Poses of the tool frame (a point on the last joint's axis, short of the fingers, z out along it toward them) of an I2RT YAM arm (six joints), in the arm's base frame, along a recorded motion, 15 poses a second.
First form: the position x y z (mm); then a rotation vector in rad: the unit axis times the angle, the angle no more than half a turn.
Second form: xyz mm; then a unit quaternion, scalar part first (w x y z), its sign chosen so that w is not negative. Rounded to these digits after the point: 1 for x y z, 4 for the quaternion.
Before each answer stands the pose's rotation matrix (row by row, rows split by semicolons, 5 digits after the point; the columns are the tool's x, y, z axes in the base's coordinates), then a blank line. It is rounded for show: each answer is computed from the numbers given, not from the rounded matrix.
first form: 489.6, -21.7, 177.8, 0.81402, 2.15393, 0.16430
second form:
-0.46460 0.49763 0.73247; 0.60297 0.78356 -0.14988; -0.64852 0.37203 -0.66410

489.6, -21.7, 177.8, 0.4046, 0.3225, 0.8533, 0.0651
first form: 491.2, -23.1, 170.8, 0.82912, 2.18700, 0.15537
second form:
-0.48596 0.51308 0.70752; 0.60795 0.78004 -0.14810; -0.62788 0.35817 -0.69100

491.2, -23.1, 170.8, 0.3883, 0.3260, 0.8598, 0.0611
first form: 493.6, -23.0, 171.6, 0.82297, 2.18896, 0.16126
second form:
-0.48915 0.50762 0.70926; 0.60607 0.78261 -0.14212; -0.62722 0.36035 -0.69047

493.6, -23.0, 171.6, 0.3883, 0.3235, 0.8606, 0.0634
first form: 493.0, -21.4, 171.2, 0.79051, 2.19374, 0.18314
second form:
-0.50126 0.48092 0.71934; 0.59354 0.79602 -0.11859; -0.62964 0.36751 -0.68446

493.0, -21.4, 171.2, 0.3906, 0.3111, 0.8634, 0.0721
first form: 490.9, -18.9, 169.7, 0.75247, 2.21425, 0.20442
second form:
-0.52619 0.45216 0.72019; 0.57637 0.81234 -0.08890; -0.62524 0.36832 -0.68806

490.9, -18.9, 169.7, 0.3867, 0.2956, 0.8699, 0.0803
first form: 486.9, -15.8, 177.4, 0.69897, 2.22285, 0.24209
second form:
-0.54639 0.40651 0.73226; 0.55461 0.83076 -0.04736; -0.62759 0.38024 -0.67937

486.9, -15.8, 177.4, 0.3889, 0.2749, 0.8741, 0.0952
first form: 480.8, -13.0, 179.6, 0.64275, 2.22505, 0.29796
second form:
-0.56385 0.35168 0.74726; 0.53590 0.84425 0.00703; -0.62840 0.40442 -0.66449

480.8, -13.0, 179.6, 0.3924, 0.2532, 0.8764, 0.1174
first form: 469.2, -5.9, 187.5, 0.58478, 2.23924, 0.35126
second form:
-0.59031 0.29762 0.75030; 0.51306 0.85595 0.06414; -0.62314 0.42281 -0.65798

469.2, -5.9, 187.5, 0.3898, 0.2301, 0.8809, 0.1382
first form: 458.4, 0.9, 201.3, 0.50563, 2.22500, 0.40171
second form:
-0.59877 0.22451 0.76881; 0.47919 0.86957 0.11926; -0.64176 0.43981 -0.62826

458.4, 0.9, 201.3, 0.4008, 0.1999, 0.8799, 0.1589
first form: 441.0, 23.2, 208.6, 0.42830, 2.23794, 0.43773
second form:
-0.62393 0.16122 0.76467; 0.43745 0.88287 0.17079; -0.64757 0.44107 -0.62138

441.0, 23.2, 208.6, 0.3992, 0.1692, 0.8843, 0.1730
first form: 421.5, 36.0, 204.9, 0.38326, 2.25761, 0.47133
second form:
-0.64854 0.12304 0.75117; 0.41331 0.88562 0.21178; -0.63920 0.44781 -0.62521

421.5, 36.0, 204.9, 0.3911, 0.1509, 0.8887, 0.1855
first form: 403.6, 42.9, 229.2, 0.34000, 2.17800, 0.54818
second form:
-0.60792 0.05159 0.79232; 0.42052 0.86736 0.26618; -0.67350 0.49500 -0.54898

403.6, 42.9, 229.2, 0.4214, 0.1357, 0.8695, 0.2188
